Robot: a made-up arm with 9 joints.
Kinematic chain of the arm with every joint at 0, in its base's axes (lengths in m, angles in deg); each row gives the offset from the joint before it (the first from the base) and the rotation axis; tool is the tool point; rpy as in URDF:
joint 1: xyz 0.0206 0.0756 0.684 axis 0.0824 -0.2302 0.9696
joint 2: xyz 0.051 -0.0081 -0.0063 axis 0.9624 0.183 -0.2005
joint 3: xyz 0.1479 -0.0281 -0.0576 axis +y
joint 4: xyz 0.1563 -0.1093 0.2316 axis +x
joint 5: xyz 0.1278 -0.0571 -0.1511 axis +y
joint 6: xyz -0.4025 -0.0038 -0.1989 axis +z
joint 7: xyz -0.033 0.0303 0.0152 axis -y
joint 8: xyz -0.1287 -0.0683 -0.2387 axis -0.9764 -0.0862 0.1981
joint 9: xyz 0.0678 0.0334 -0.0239 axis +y
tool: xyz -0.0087 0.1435 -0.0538 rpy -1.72 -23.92 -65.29
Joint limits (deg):
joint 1: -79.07..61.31
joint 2: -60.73..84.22
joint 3: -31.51..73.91
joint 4: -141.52..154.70
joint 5: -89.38..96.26
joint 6: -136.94..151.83
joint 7: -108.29..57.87
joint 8: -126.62..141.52
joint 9: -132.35..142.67
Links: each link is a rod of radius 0.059 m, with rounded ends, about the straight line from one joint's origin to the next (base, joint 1, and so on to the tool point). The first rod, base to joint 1, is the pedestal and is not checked.
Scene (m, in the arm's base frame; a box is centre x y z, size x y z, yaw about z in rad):
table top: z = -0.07
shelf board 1: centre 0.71 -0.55 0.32 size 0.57 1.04 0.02 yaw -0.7
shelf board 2: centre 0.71 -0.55 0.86 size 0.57 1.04 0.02 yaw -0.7
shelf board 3: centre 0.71 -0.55 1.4 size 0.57 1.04 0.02 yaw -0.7
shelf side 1: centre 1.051 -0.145 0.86 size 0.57 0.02 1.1 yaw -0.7
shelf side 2: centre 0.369 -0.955 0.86 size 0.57 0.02 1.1 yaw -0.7
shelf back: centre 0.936 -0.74 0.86 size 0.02 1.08 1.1 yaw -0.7
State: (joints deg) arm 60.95 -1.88 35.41 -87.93 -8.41 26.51 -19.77 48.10 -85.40
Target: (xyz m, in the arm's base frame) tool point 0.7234 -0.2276 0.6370
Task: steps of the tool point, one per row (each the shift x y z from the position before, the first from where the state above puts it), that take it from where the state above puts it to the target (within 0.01 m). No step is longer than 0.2 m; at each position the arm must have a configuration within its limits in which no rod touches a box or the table.
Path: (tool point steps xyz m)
1: -0.1125 0.0317 -0.0157
2: -0.0993 0.0863 0.0085
3: -0.0823 0.1296 0.0072
4: -0.1058 -0.0439 0.0452
5: -0.0913 0.0120 0.0297
6: -0.0569 0.0525 0.0081
7: -0.0126 0.0700 -0.0189
8: 0.0295 0.0622 -0.0498
9: 0.0577 0.0334 -0.0814
10: 0.0636 -0.0081 -0.1097
11: 0.0442 -0.0506 -0.1313
12: 0.0023 -0.0822 -0.1426
13: 0.1375 -0.0890 -0.0108
14: 0.1117 -0.1210 0.0109

